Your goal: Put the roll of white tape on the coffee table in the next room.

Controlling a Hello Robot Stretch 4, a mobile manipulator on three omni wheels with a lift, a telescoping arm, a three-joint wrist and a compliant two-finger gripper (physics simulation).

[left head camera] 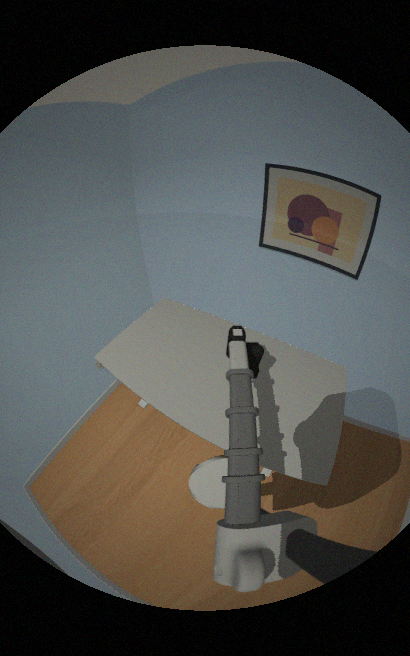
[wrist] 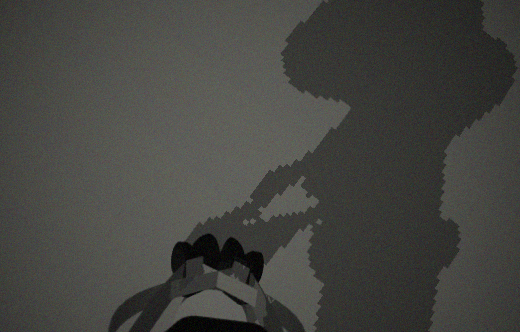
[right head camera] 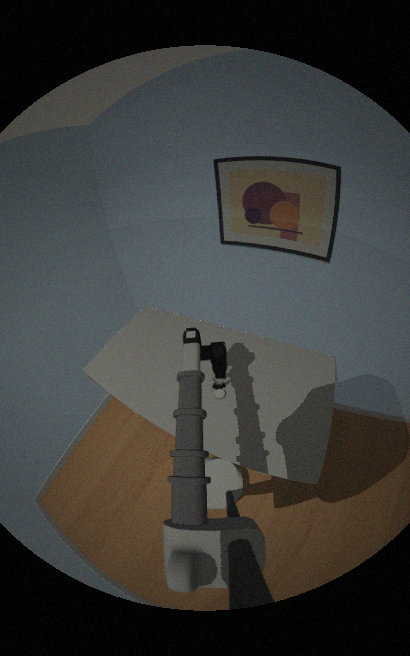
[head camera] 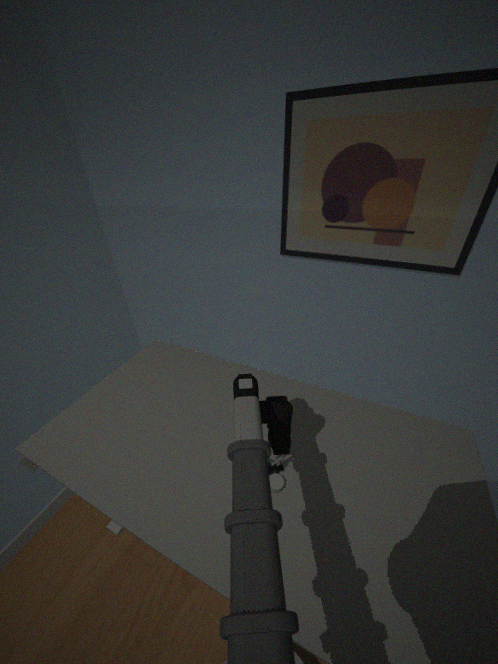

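Where they show: gripper, fingertip midpoint: (wrist: 216, 255) (right head camera: 217, 387) (head camera: 272, 471); robot's base, origin of the base link: (left head camera: 217, 481) (right head camera: 214, 482).
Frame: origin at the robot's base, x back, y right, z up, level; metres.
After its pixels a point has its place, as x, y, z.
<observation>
The roll of white tape (head camera: 283, 485) {-0.465, 0.097, 0.716} (right head camera: 220, 394) {-0.468, 0.082, 0.717} shows as a small white ring low against the table top, at the tips of my gripper. My gripper (head camera: 276, 468) {-0.521, 0.072, 0.693} (right head camera: 219, 385) {-0.521, 0.072, 0.693} (wrist: 216, 255) {-0.521, 0.072, 0.693} points down over the pale table; its black fingertips are drawn together in the wrist view, with no tape seen between them. A pale shape shows behind the fingers there, too dark and covered to name. In the left head view the arm and wrist hide the tape. The pale table (head camera: 160, 429) {-0.706, -0.338, 0.693} (left head camera: 165, 360) {-0.674, -0.352, 0.693} (right head camera: 145, 370) {-0.650, -0.349, 0.693} lies under my extended arm. I cannot tell whether it is the coffee table.
Blue walls meet in a corner behind the table. A framed picture (head camera: 369, 187) {-0.886, 0.374, 1.470} (left head camera: 320, 220) {-0.873, 0.399, 1.465} (right head camera: 280, 210) {-0.867, 0.409, 1.446} hangs on the far wall. Wooden floor (head camera: 96, 579) {-0.429, -0.739, -0.027} (left head camera: 125, 460) {-0.066, -0.768, -0.027} (right head camera: 120, 460) {-0.120, -0.826, -0.027} lies on the near side. My arm's shadow falls across the table top to the right of the arm.
</observation>
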